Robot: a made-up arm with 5 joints. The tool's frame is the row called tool. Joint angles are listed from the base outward. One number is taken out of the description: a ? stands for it. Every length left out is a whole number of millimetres.
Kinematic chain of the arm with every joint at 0, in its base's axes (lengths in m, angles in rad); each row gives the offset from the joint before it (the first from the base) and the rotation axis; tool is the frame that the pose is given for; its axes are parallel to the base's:
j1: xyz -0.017 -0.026 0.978 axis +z
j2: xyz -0.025 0.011 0 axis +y
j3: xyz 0.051 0 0.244 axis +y
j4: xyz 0.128 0 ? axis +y
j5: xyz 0.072 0 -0.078 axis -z
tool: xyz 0.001 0.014 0
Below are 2 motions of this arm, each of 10 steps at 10 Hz.
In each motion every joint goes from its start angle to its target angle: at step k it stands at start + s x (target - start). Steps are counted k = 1, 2, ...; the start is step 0. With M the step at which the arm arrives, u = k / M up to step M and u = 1 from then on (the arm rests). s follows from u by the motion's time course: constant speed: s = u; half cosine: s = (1 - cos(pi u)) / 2; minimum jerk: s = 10 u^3 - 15 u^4 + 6 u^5.
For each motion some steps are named. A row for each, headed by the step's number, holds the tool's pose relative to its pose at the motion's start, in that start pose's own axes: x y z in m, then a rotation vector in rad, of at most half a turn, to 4 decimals.
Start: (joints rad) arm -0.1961 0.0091 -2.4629 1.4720 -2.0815
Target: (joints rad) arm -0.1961 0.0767 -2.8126 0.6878 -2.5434
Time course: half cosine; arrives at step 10
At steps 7, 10:
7: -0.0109 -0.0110 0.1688 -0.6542 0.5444 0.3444
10: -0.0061 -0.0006 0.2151 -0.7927 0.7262 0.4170

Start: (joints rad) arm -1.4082 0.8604 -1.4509 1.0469 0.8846
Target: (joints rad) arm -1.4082 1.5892 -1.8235 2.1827 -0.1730
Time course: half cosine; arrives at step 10
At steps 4, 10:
4: -0.0193 -0.0179 -0.1299 -0.3347 0.3958 0.3572
10: -0.0886 -0.0989 -0.3065 -0.5405 1.4546 0.8471

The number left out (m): -0.487
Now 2 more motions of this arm.
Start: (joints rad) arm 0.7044 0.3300 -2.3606 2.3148 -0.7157
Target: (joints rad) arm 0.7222 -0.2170 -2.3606 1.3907 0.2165
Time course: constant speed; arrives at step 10
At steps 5, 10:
5: -0.1106 0.1045 0.1322 -0.3436 -0.6574 -0.4357
10: -0.2779 0.2499 0.2222 -0.3657 -1.4699 -0.7360

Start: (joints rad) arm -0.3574 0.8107 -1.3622 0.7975 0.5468
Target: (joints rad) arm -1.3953 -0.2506 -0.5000 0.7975 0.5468
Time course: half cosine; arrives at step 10
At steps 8, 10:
8: -0.0868 -0.5213 0.1202 0.2114 -0.0664 -0.9286
10: -0.1224 -0.5574 0.1178 0.2236 -0.0756 -1.0284

